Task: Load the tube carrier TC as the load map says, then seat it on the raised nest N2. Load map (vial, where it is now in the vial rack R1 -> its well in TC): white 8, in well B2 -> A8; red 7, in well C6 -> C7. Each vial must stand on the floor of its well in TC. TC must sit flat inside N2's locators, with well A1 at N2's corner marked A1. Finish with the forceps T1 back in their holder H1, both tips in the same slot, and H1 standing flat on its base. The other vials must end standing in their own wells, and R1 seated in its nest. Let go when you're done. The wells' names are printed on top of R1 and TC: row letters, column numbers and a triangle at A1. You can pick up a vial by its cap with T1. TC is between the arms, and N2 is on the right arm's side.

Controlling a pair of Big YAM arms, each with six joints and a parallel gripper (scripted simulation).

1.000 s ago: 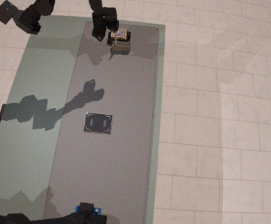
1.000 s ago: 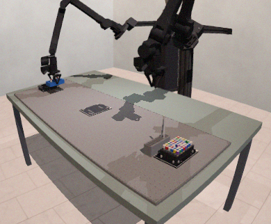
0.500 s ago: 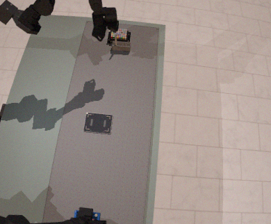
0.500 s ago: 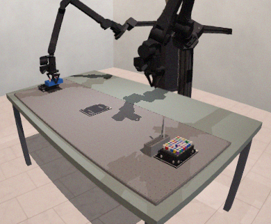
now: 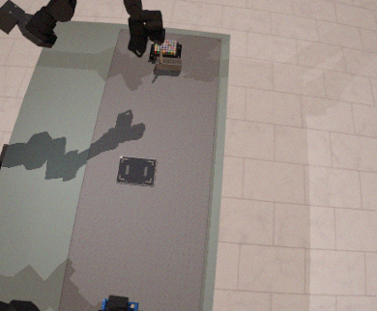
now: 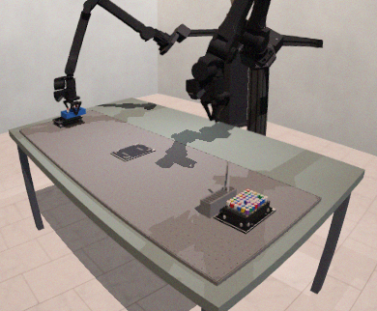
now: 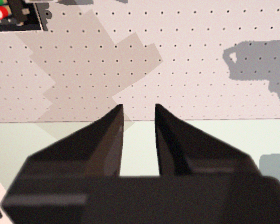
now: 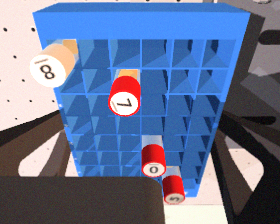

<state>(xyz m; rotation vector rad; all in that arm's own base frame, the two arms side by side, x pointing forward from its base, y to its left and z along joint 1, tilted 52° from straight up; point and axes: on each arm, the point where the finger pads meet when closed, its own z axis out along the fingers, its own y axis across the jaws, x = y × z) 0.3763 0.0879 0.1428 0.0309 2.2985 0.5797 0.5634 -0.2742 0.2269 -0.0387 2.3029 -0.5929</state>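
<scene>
The raised nest lies 110 mm to the right of my right hand, 60 mm below it and 10 mm ahead of it. Also, from my right hand: holder 1120 mm to the left, 110 mm behind, 70 mm below; then tube carrier right at my right hand.
</scene>
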